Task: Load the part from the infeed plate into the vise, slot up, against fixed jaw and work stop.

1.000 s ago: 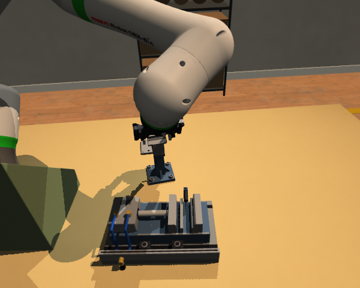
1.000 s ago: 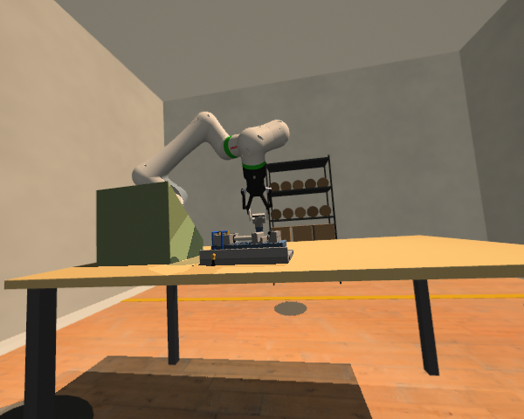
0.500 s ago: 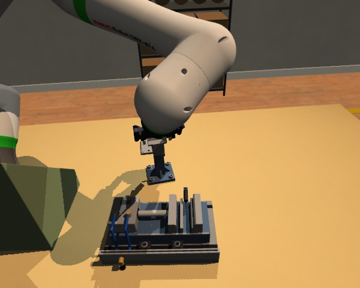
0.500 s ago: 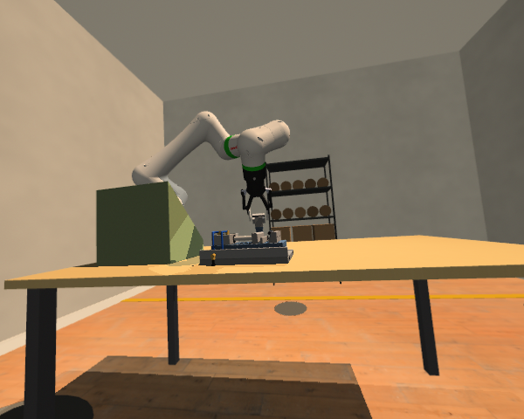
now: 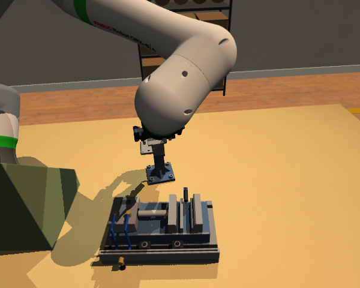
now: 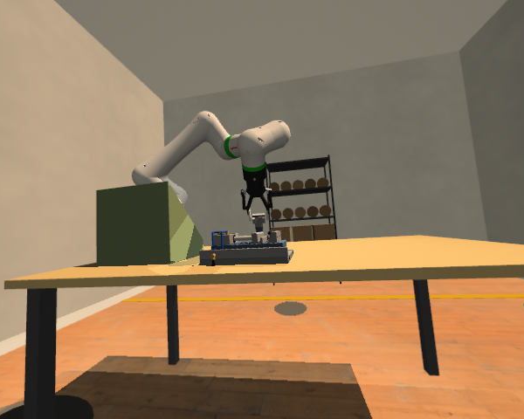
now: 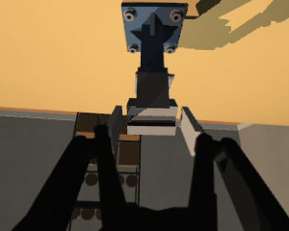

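My gripper is now 1 cm to the right of the part and 1 cm above it. Round my hand: cylinder rod 22 cm to the right, 10 cm below, 1 cm behind; V-block post 12 cm below, 1 cm to the left; work stop 18 cm to the right, 8 cm below, 8 cm ahead.
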